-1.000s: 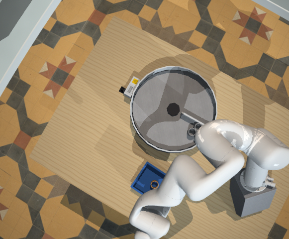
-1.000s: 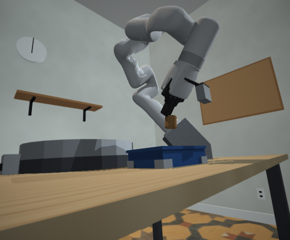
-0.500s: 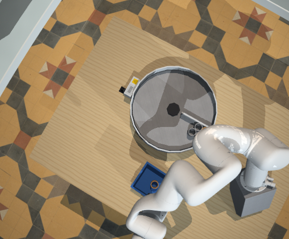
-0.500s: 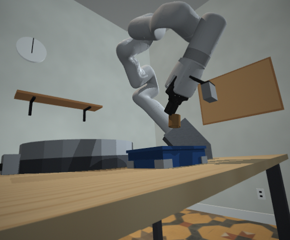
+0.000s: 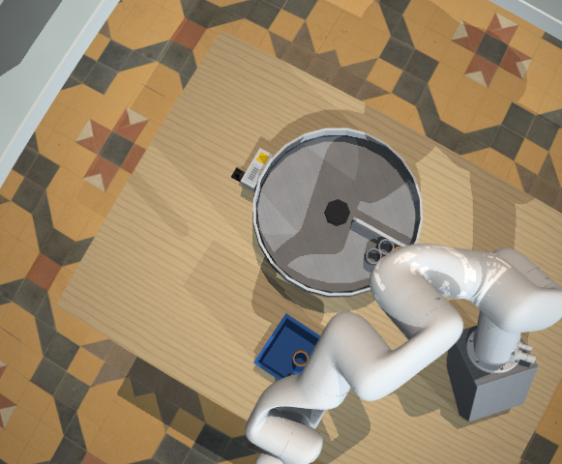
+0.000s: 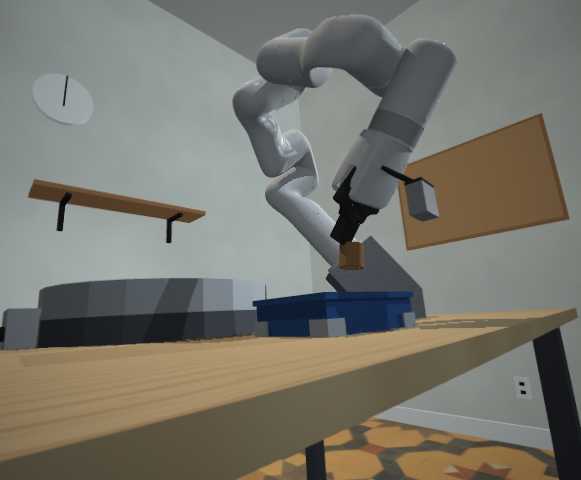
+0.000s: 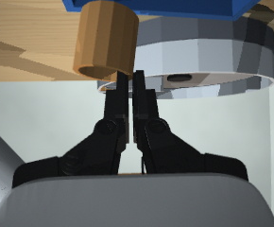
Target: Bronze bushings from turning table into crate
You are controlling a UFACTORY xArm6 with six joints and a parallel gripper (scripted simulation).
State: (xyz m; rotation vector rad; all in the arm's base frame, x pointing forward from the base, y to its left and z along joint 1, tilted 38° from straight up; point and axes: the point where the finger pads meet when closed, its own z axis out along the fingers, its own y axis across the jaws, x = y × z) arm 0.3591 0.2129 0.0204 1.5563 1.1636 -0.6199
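Now: the blue crate 130 mm below my hand, 30 mm ahead of it and 10 mm to the right of it. The rest, counted from my hand: turning table: 390 mm to the right, 100 mm below, 70 mm ahead.
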